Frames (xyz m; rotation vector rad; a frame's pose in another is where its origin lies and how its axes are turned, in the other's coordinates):
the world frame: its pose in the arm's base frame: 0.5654 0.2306 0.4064 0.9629 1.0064 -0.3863
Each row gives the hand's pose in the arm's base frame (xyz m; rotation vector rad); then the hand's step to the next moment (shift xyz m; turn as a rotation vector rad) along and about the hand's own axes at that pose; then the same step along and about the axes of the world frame.
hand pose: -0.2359 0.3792 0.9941 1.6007 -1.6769 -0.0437
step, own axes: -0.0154 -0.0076 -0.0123 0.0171 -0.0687 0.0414
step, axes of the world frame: 0.0112 0.0154 -0.0091 0.0589 -0.0302 0.0485
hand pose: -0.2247 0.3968 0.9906 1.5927 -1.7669 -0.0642
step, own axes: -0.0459 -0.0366 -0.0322 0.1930 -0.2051 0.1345
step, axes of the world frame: 0.0444 0.0474 -0.0162 0.1069 -0.1302 0.2627
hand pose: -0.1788 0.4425 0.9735 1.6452 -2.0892 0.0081
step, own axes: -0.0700 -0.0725 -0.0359 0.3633 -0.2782 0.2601
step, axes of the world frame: 0.0666 0.0837 0.0012 0.1324 -0.2857 0.4218
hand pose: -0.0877 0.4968 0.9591 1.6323 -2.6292 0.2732
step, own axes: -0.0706 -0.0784 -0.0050 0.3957 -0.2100 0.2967
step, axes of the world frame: 0.0506 0.0874 0.0311 0.1289 -0.3580 0.3794
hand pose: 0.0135 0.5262 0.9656 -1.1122 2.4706 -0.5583
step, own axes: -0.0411 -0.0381 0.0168 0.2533 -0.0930 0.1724
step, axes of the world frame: 0.0202 0.0468 0.0287 0.0737 -0.2391 0.1999
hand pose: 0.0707 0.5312 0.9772 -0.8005 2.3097 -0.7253
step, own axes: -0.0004 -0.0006 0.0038 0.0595 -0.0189 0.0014
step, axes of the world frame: 0.0031 0.0003 0.0023 -0.0157 -0.0546 0.0259
